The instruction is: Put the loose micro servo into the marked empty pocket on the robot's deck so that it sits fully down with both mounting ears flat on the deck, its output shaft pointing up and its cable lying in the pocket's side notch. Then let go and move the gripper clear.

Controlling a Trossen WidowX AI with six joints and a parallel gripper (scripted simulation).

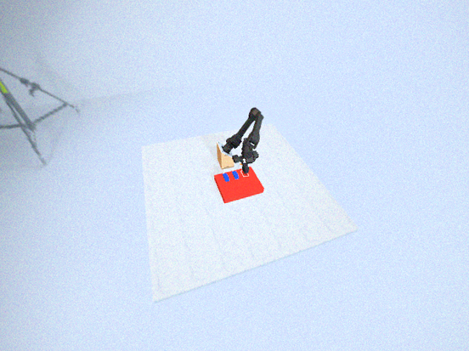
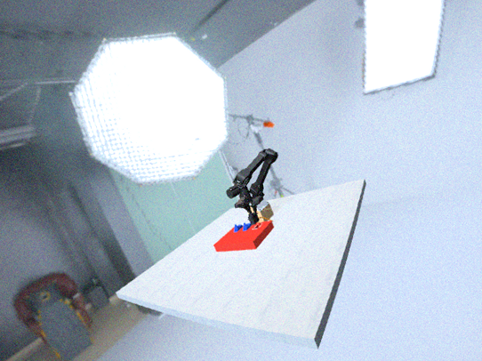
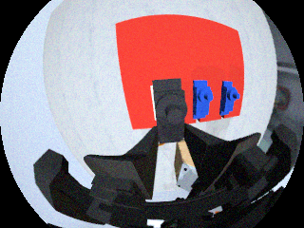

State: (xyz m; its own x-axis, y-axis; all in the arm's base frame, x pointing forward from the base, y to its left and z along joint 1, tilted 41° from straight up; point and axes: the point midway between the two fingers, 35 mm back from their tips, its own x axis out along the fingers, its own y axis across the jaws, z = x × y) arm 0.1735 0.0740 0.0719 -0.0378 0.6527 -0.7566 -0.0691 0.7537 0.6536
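Right now the red deck is 12 cm ahead of my gripper tip, 10 cm below it and 7 cm to the right of it.
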